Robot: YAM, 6 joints.
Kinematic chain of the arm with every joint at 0, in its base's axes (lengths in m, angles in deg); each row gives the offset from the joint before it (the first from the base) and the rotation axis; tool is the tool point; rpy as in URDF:
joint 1: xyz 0 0 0.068 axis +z
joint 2: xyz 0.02 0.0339 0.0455 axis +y
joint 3: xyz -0.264 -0.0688 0 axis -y
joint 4: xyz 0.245 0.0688 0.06 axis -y
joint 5: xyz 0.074 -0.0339 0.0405 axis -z
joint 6: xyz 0.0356 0 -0.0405 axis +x
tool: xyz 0 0 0 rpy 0 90 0
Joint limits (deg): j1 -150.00..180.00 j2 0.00..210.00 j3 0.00..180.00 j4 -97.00..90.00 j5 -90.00..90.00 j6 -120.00..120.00
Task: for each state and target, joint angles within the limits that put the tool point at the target. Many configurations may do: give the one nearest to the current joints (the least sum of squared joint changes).
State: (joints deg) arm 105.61 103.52 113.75 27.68 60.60 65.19
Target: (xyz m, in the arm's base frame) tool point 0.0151 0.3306 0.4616
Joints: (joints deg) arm 93.09 85.86 84.46 21.99 67.62 65.19
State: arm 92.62 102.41 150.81 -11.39 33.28 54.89
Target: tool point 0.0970 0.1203 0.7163
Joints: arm 58.03 98.28 162.78 0.51 31.50 54.89
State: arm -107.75 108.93 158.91 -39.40 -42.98 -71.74
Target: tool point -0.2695 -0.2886 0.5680
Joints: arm -136.25 119.14 160.18 -31.00 -38.41 -71.74
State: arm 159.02 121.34 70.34 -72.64 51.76 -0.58
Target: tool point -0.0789 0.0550 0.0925
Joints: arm 160.65 117.75 24.98 -83.14 46.32 -0.58
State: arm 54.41 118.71 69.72 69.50 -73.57 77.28
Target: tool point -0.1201 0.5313 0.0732
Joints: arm 99.40 154.80 101.69 57.72 -63.05 77.28
